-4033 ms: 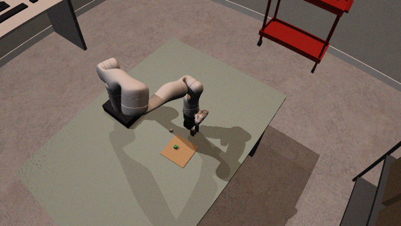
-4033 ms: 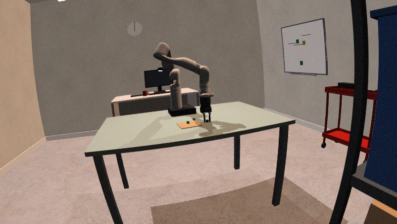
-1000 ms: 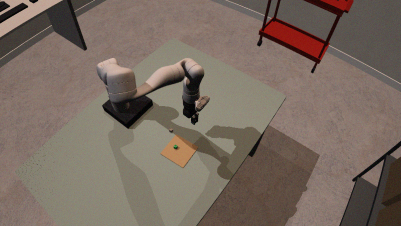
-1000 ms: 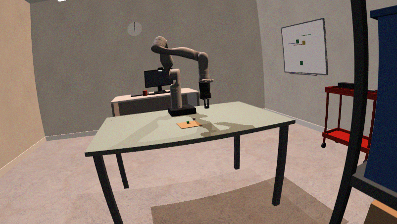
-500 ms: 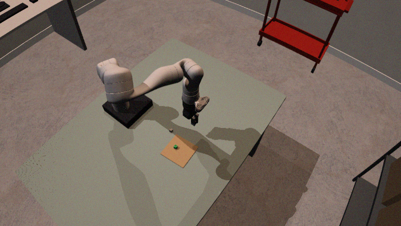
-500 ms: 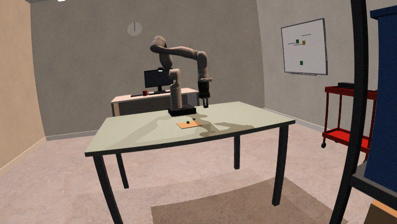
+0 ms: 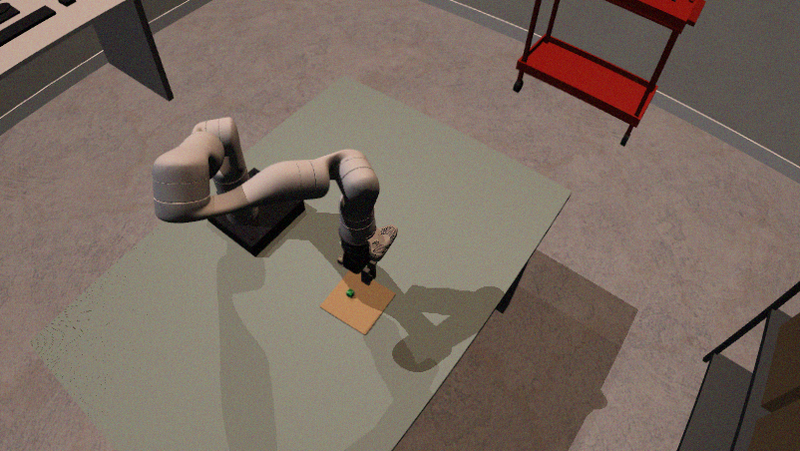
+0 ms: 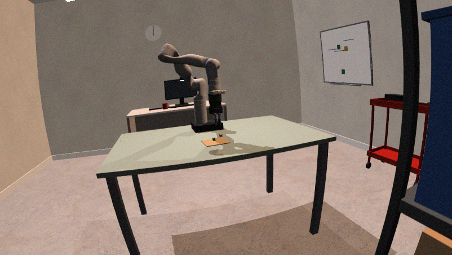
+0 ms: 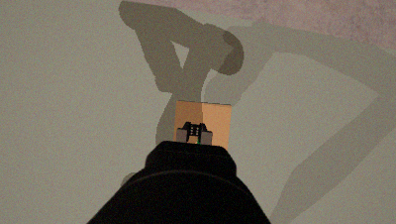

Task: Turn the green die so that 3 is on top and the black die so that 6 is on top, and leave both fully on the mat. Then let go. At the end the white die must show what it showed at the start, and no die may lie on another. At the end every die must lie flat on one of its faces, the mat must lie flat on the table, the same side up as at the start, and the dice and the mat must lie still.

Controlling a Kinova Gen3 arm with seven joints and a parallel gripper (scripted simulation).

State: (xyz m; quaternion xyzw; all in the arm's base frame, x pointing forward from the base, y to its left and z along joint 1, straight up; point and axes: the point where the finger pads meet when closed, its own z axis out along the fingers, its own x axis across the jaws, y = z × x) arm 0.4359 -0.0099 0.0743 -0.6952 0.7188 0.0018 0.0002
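My gripper is now 120 mm above the orange mat, 20 mm to the left of it and 20 mm past it. The rest, counted from my hand: green die (110 mm below, 50 mm behind, 20 mm to the right); then white die (130 mm behind, 110 mm below, 50 mm to the left); then black die (10 mm below).
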